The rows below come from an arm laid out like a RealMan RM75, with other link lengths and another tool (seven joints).
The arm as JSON. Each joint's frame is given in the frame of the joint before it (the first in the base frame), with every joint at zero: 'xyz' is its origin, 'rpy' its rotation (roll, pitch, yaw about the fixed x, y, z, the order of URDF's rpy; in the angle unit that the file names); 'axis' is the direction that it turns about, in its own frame. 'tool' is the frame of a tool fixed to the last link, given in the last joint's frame.
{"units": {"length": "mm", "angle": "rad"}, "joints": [
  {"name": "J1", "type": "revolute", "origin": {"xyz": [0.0, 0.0, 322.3], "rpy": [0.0, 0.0, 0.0]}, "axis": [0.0, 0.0, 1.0]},
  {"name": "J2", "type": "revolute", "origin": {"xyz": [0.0, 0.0, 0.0], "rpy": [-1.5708, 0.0, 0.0]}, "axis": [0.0, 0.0, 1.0]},
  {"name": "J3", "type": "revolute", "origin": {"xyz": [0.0, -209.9, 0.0], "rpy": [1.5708, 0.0, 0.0]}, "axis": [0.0, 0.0, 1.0]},
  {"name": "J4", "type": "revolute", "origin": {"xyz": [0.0, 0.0, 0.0], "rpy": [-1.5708, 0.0, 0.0]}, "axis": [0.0, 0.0, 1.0]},
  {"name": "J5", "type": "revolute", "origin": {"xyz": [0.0, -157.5, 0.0], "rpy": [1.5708, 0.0, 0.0]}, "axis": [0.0, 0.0, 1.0]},
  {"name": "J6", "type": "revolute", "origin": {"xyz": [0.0, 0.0, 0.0], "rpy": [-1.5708, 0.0, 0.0]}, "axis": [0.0, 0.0, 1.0]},
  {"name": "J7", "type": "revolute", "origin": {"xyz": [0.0, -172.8, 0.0], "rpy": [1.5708, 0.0, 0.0]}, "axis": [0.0, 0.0, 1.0]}
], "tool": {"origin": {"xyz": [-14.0, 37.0, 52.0], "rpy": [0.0, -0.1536, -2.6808]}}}
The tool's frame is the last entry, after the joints.
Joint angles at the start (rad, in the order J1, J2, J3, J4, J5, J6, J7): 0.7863, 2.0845, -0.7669, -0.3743, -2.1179, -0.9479, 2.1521
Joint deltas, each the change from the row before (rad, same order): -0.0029, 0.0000, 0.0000, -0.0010, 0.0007, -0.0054, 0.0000; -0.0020, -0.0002, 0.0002, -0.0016, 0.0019, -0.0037, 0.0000; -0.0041, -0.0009, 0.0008, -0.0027, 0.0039, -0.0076, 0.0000; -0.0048, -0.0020, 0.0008, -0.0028, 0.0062, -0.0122, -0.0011; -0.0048, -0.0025, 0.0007, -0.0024, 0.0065, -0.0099, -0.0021; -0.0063, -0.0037, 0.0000, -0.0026, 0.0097, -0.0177, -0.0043; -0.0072, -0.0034, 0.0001, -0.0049, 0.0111, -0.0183, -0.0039; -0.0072, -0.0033, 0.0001, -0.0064, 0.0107, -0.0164, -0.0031; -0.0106, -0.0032, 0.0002, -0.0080, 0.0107, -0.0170, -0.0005; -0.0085, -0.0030, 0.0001, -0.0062, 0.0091, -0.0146, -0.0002; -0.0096, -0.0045, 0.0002, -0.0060, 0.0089, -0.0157, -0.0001; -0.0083, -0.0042, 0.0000, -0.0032, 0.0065, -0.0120, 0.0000
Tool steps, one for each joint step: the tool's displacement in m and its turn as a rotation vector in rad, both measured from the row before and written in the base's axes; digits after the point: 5 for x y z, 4 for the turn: 0.00013, -0.00109, -0.00005, -0.0031, 0.0032, -0.0006; -0.00014, -0.00035, 0.00038, -0.0005, 0.0031, -0.0003; -0.00013, -0.00067, 0.00090, -0.0008, 0.0065, -0.0011; -0.00060, -0.00107, 0.00130, -0.0022, 0.0096, 0.0003; -0.00017, -0.00066, 0.00155, -0.0002, 0.0078, 0.0003; -0.00092, -0.00171, 0.00184, -0.0037, 0.0123, 0.0034; -0.00115, -0.00144, 0.00235, -0.0018, 0.0136, 0.0037; -0.00098, -0.00092, 0.00270, 0.0005, 0.0121, 0.0035; 0.00002, -0.00120, 0.00303, 0.0011, 0.0132, -0.0007; -0.00009, -0.00104, 0.00258, 0.0006, 0.0113, -0.0004; 0.00053, -0.00115, 0.00306, 0.0006, 0.0107, -0.0010; 0.00107, -0.00117, 0.00232, -0.0002, 0.0077, -0.0024
